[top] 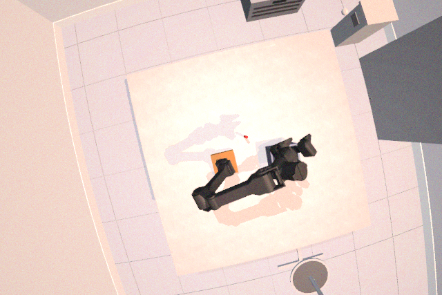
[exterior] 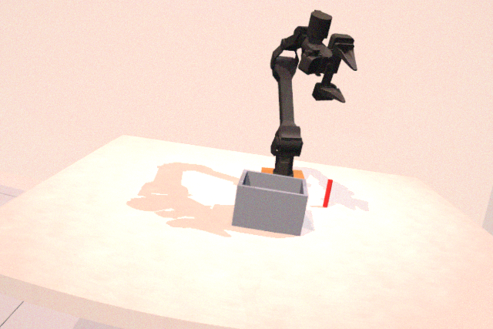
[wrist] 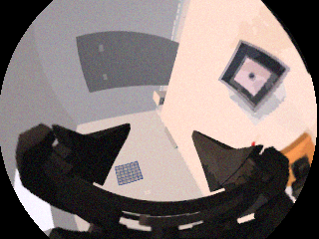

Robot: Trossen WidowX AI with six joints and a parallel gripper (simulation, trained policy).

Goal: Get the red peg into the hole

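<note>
The red peg is 180 mm behind my gripper tip, 20 mm to the left of it and 310 mm below it. From my gripper tip the other things lie so: grey box (10 mm ahead, 140 mm to the right, 320 mm below).
</note>
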